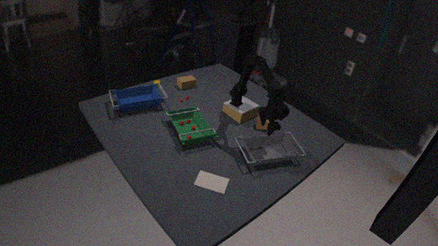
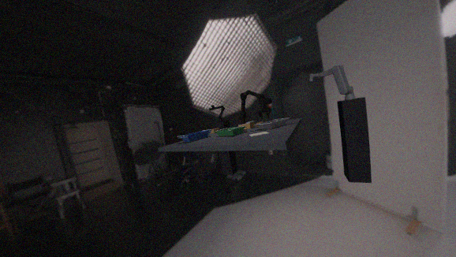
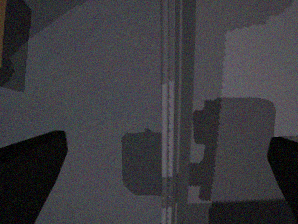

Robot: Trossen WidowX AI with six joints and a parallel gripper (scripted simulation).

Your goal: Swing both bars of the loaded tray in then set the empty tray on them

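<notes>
Right now my gripper tip is 8 cm to the right of the grey tray, 5 cm above it and 4 cm short of it. The rest, counted from my gripper tip: white card: 44 cm ahead, 9 cm below, 3 cm to the left; small tan box: 13 cm behind, 11 cm to the right, 8 cm below.
</notes>
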